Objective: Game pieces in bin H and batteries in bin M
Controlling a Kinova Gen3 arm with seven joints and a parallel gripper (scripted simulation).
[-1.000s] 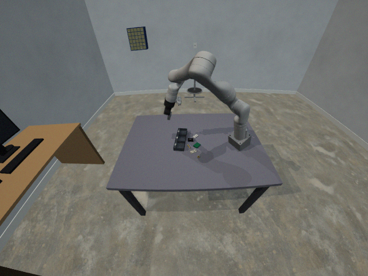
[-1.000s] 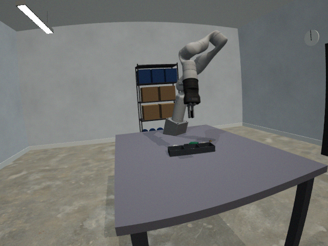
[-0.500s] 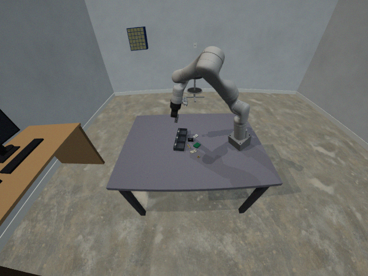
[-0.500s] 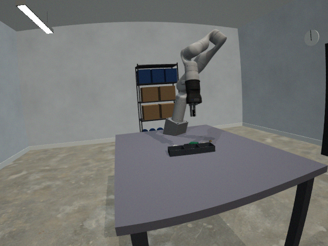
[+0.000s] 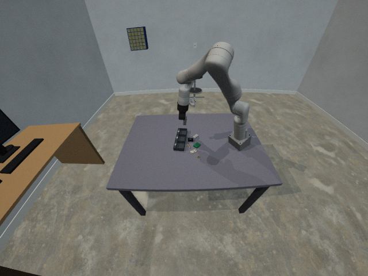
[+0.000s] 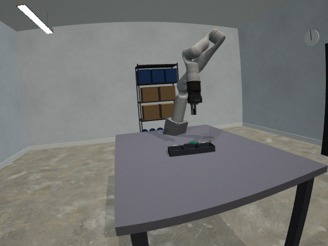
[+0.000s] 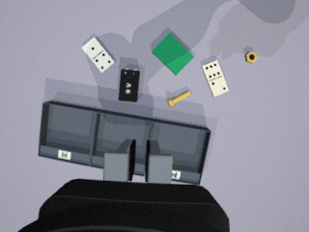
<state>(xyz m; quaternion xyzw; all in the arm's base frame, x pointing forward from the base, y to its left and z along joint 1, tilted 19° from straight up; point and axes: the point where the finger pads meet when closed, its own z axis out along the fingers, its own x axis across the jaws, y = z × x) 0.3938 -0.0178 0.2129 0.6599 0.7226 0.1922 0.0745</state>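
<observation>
Now: the dark divided bin 40 mm ahead of my hand, 30 mm to the right of it and 200 mm below it. Also, from my hand: yellow bolt (30 mm behind, 30 mm to the left, 210 mm below); then green flat piece (100 mm behind, 20 mm to the left, 210 mm below); then black 9-volt battery (50 mm behind, 40 mm to the right, 210 mm below).
</observation>
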